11 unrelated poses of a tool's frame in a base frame.
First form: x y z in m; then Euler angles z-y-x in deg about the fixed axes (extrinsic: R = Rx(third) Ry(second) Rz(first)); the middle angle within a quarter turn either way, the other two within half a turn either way.
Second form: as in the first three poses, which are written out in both.
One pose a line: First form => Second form
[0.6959 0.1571 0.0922 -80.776 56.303 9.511] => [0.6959 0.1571 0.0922 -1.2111 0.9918 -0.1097]
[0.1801 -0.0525 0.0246 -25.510 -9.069 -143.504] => [0.1801 -0.0525 0.0246 -1.8061 2.4879 1.8330]
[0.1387 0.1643 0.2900 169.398 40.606 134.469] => [0.1387 0.1643 0.2900 -1.1873 2.1316 -0.6942]
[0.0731 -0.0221 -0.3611 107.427 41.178 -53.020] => [0.0731 -0.0221 -0.3611 0.7644 1.1009 0.7401]
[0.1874 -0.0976 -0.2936 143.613 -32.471 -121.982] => [0.1874 -0.0976 -0.2936 1.2592 2.0340 2.2144]
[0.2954 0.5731 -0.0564 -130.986 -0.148 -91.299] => [0.2954 0.5731 -0.0564 2.4263 1.5935 1.5734]
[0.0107 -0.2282 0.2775 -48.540 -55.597 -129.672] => [0.0107 -0.2282 0.2775 -1.8179 1.9398 2.6565]
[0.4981 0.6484 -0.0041 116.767 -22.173 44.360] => [0.4981 0.6484 -0.0041 -2.3061 0.8472 -2.0985]
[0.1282 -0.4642 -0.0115 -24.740 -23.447 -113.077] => [0.1282 -0.4642 -0.0115 -1.8347 1.9386 2.0113]
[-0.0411 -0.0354 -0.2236 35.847 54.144 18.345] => [-0.0411 -0.0354 -0.2236 1.0140 0.9813 -0.2237]
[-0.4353 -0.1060 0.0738 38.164 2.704 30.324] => [-0.4353 -0.1060 0.0738 2.1564 0.5312 -1.4775]
